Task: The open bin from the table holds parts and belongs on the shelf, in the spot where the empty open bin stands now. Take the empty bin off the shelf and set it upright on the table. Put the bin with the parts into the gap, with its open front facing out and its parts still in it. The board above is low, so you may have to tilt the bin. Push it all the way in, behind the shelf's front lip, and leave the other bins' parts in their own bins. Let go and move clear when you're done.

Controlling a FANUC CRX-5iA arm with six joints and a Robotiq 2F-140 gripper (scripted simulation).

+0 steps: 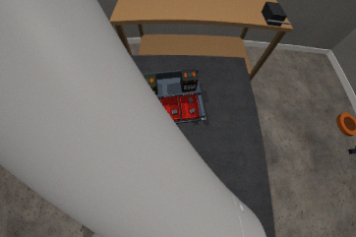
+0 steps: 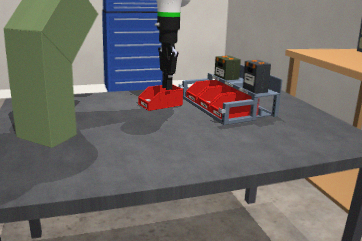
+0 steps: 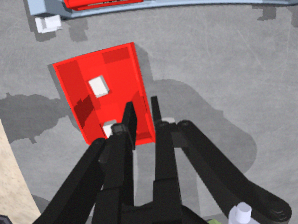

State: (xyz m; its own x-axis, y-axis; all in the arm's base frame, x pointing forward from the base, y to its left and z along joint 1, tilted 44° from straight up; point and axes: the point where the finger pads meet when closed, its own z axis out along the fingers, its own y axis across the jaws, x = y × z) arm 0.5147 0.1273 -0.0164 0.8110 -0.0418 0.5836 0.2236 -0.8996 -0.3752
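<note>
Right now the part is 110 mm below my hand, 70 mm to the left of it and 10 mm ahead of it. Round my hand: grey shelf: 260 mm ahead, 50 mm below, 40 mm to the right; then dark box: 340 mm ahead, 140 mm to the right, 40 mm above.
</note>
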